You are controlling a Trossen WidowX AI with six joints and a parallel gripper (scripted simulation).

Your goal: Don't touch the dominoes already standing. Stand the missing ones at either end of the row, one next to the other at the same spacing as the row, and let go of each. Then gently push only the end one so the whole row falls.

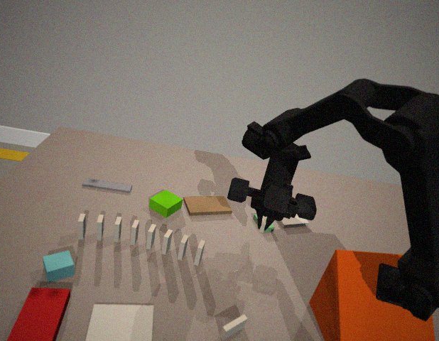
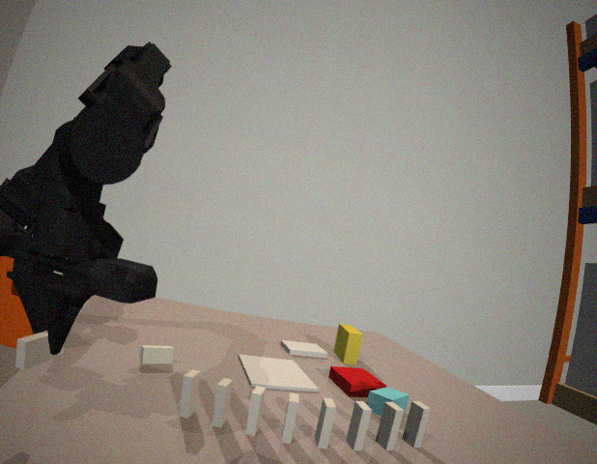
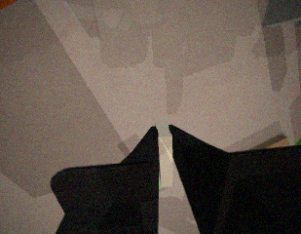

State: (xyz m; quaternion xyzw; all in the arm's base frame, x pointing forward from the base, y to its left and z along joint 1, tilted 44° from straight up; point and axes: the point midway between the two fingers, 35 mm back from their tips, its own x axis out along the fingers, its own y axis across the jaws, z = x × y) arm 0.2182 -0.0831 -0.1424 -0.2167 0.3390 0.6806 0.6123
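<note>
My gripper tip is now 130 mm to the left of the brown plate, 130 mm short of it and 60 mm above it. Round my gripper tip: green block 230 mm ahead, 90 mm to the right, 50 mm below; then white sheet 290 mm to the left, 230 mm ahead, 60 mm below; then light green piece 100 mm to the right, 50 mm below, 30 mm behind.
</note>
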